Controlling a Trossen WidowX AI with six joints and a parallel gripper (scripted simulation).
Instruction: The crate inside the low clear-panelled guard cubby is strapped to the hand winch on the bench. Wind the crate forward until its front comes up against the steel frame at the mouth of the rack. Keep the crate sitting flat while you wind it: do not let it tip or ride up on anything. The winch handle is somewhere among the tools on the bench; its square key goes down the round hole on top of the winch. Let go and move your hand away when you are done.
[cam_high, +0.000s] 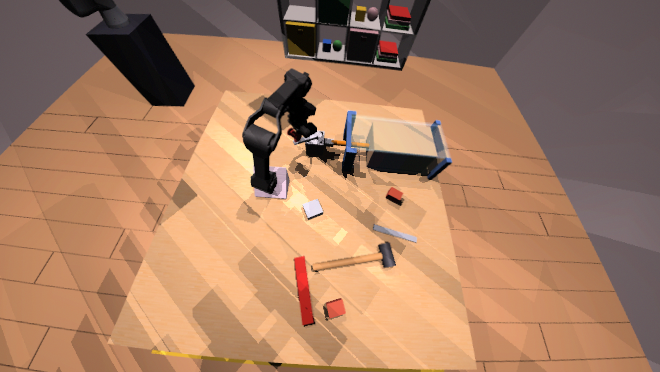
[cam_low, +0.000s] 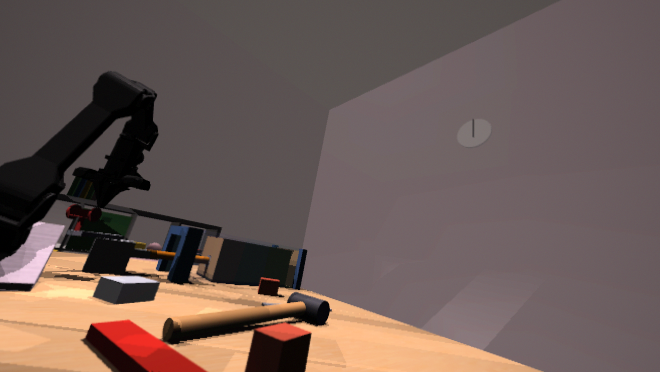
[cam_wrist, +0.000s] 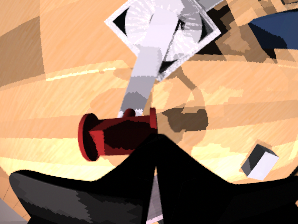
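The red grip lies 2 cm behind my gripper tip, 1 cm to the left of it and 4 cm below it. Also, from my gripper tip: blue steel frame (23 cm ahead, 4 cm to the left, 6 cm below); winch (5 cm ahead, 5 cm to the left, 14 cm below); winch handle (1 cm ahead, 3 cm to the left, 7 cm below).
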